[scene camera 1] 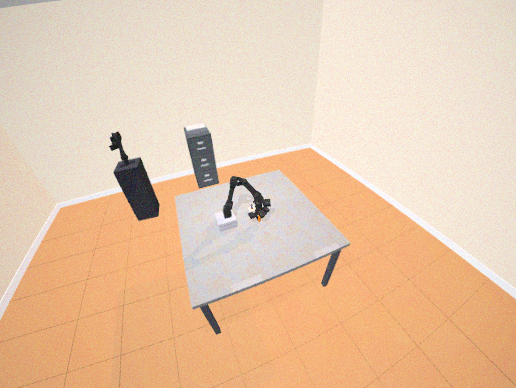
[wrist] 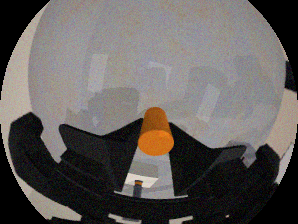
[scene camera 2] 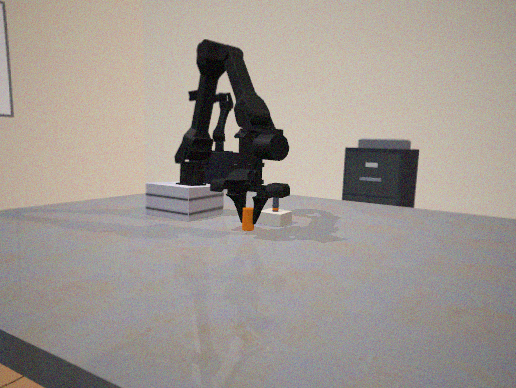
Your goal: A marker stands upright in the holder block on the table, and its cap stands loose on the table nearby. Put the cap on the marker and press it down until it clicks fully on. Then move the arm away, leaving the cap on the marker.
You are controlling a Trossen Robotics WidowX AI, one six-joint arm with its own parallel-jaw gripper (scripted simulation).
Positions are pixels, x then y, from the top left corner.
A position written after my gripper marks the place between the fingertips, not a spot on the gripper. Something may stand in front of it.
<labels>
My gripper [scene camera 2: 248,223] holds an orange cap [wrist: 155,139].
</labels>
